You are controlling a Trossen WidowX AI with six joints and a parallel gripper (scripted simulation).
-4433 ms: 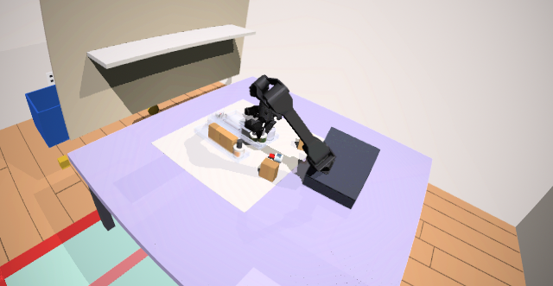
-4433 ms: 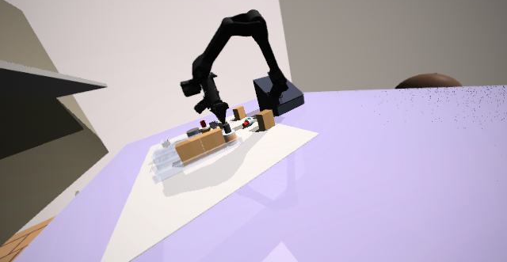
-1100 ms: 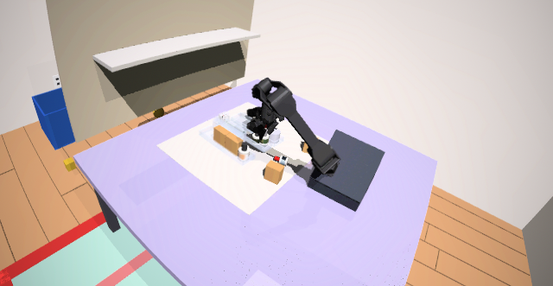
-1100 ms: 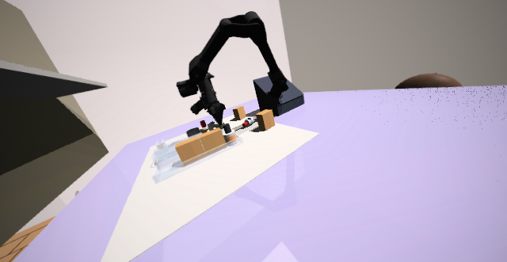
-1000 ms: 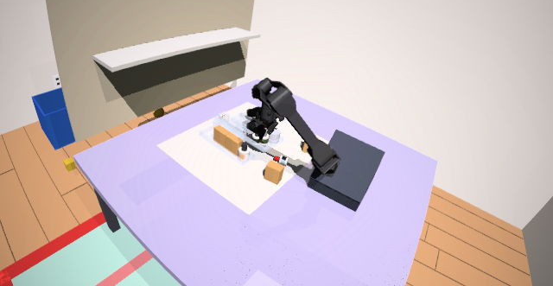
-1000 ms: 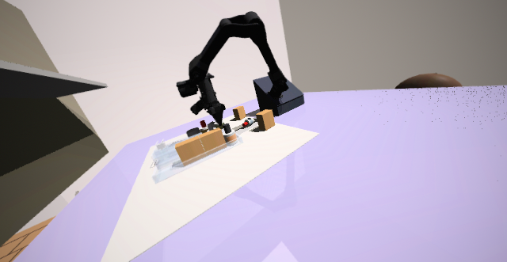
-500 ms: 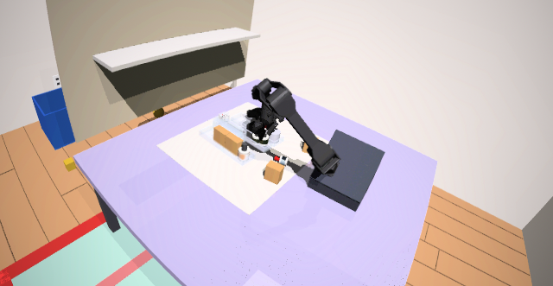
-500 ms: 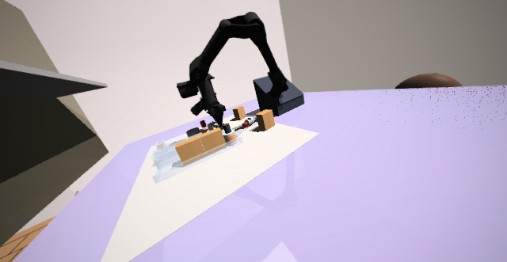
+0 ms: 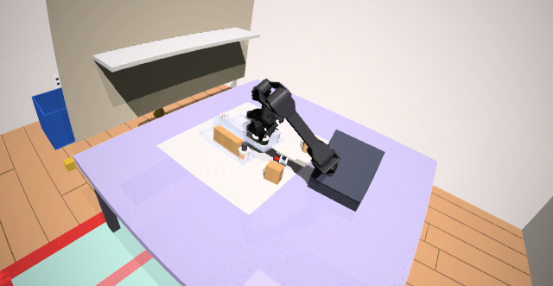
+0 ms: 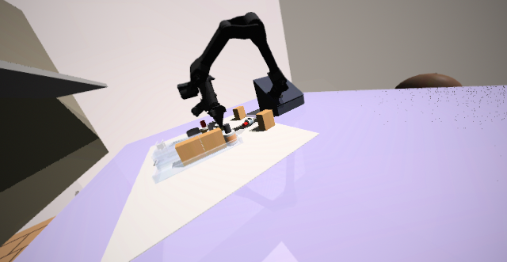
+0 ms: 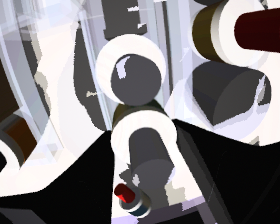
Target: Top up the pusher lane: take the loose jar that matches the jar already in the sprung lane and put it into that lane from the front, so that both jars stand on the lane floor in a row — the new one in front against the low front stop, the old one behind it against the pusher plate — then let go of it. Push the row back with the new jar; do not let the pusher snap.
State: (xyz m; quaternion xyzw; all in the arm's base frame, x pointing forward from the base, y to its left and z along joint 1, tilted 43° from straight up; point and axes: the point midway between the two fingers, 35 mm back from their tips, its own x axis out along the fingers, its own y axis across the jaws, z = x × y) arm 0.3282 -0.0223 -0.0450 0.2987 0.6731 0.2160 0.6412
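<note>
My gripper tip is 1 cm short of the jar and 13 cm to the right of it. From my gripper tip the other things lie so: clear lane rack (15 cm ahead, 1 cm to the left, 2 cm below).
</note>
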